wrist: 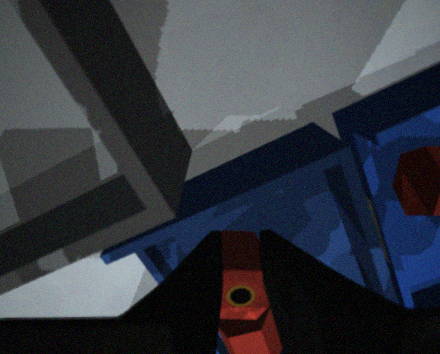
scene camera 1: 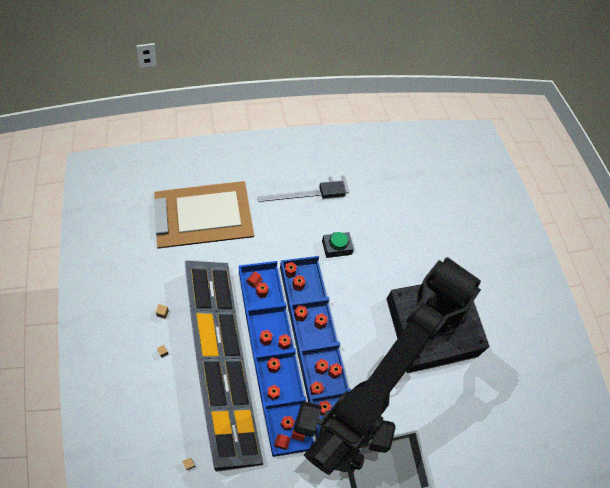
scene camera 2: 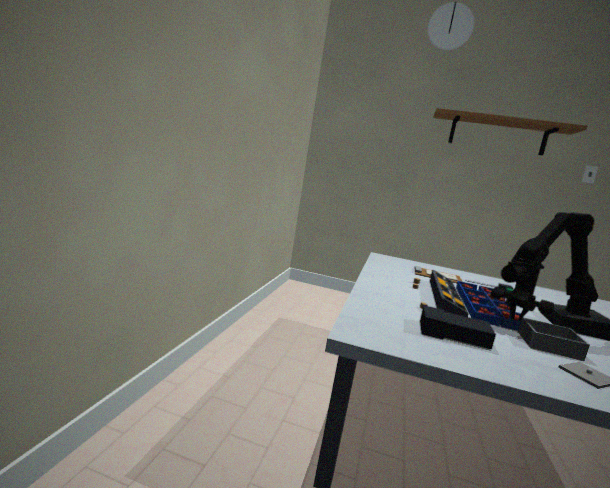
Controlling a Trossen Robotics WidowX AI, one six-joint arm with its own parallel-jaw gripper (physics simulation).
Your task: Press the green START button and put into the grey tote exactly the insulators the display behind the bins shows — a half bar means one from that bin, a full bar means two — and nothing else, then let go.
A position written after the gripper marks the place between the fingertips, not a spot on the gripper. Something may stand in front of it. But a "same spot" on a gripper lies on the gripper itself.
gripper: wrist 240, 241; scene camera 1; scene camera 2
same spot on gripper: (scene camera 2: 522, 295) = (scene camera 1: 344, 458)
